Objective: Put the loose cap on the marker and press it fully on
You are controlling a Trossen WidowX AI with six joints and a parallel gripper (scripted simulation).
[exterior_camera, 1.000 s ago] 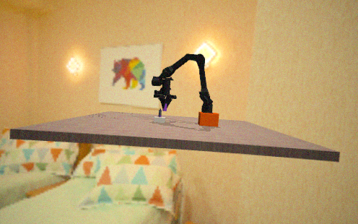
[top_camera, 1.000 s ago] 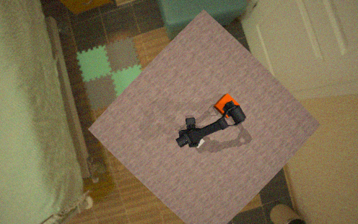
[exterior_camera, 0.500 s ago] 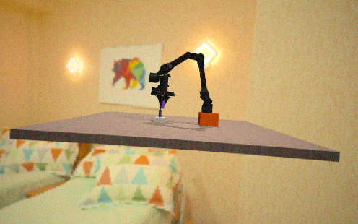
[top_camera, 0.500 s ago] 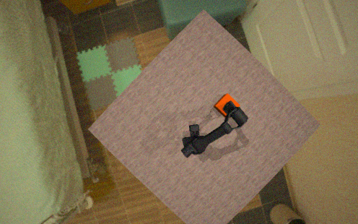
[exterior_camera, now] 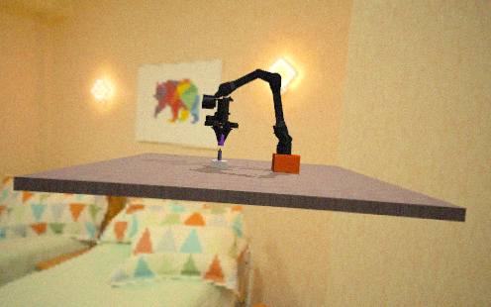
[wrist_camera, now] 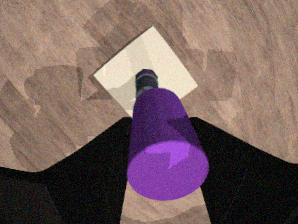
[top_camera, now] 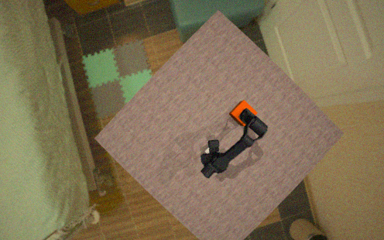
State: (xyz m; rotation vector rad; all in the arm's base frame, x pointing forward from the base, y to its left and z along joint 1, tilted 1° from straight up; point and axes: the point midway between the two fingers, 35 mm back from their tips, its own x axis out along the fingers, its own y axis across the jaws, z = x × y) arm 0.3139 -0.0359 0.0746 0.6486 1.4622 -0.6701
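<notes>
Now: gripper tip 11 cm above the holder block. Also, from my gripper tip: marker cap: 1 cm above.
</notes>
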